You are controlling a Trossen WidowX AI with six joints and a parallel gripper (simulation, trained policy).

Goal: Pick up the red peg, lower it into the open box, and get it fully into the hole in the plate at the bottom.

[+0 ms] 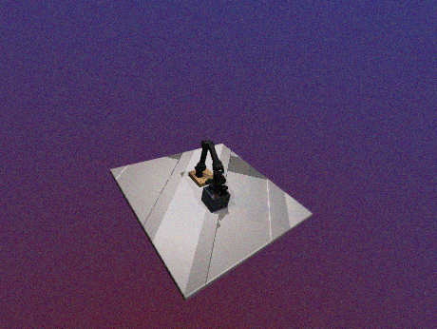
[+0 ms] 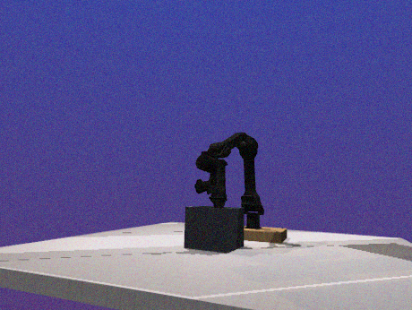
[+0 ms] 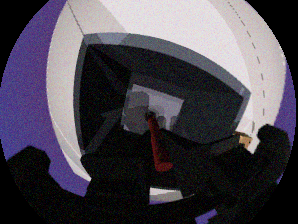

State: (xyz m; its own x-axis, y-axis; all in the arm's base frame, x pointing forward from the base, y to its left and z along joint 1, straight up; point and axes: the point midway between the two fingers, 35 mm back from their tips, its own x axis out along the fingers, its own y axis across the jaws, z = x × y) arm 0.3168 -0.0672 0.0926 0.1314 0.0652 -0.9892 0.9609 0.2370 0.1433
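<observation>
Right now my gripper tip is 1 cm below the red peg. Round my gripper tip: grey plate (1 cm ahead, 1 cm to the right, 5 cm below).
</observation>
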